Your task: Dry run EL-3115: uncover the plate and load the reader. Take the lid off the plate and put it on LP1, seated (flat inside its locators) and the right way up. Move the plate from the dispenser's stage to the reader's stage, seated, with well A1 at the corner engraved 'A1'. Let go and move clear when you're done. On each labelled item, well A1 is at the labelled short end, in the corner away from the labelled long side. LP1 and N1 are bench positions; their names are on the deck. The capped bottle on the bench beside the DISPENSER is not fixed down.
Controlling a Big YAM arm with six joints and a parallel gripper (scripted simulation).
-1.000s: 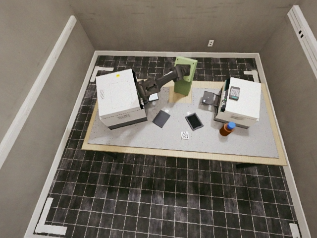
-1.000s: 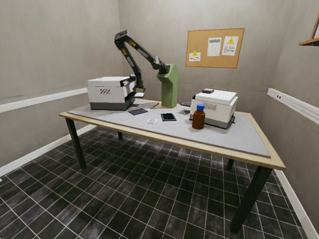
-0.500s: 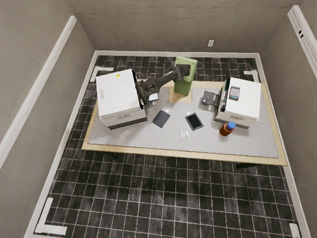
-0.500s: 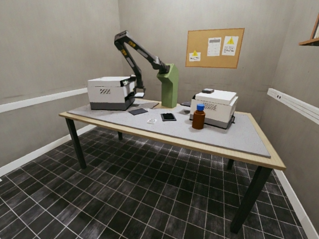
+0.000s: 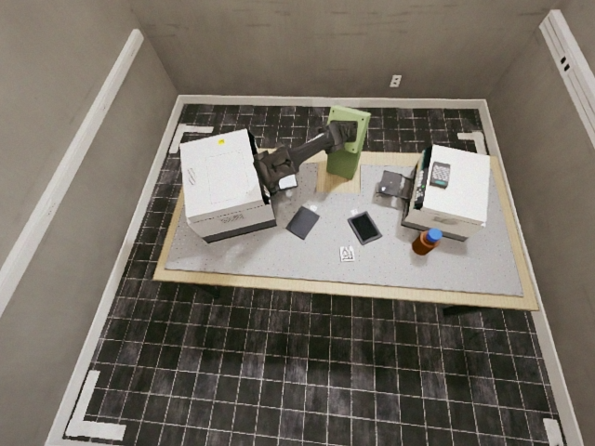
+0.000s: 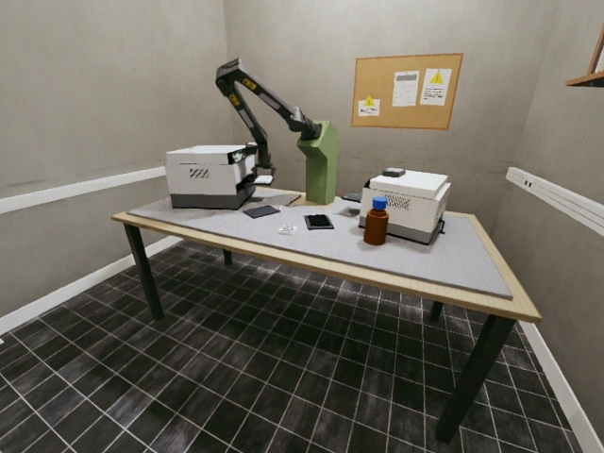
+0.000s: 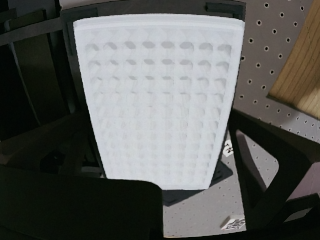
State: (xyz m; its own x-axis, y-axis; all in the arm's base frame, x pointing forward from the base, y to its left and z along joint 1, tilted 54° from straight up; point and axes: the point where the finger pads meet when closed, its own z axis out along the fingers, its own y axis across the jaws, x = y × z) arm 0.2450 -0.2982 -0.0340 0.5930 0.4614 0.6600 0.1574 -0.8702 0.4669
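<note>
Right now the white well plate is right at my hand. From my hand the other things lie so: brown capped bottle (33 cm ahead, 69 cm to the left, 2 cm below); then dark flat lid (23 cm ahead, 42 cm to the left, 12 cm below).
</note>
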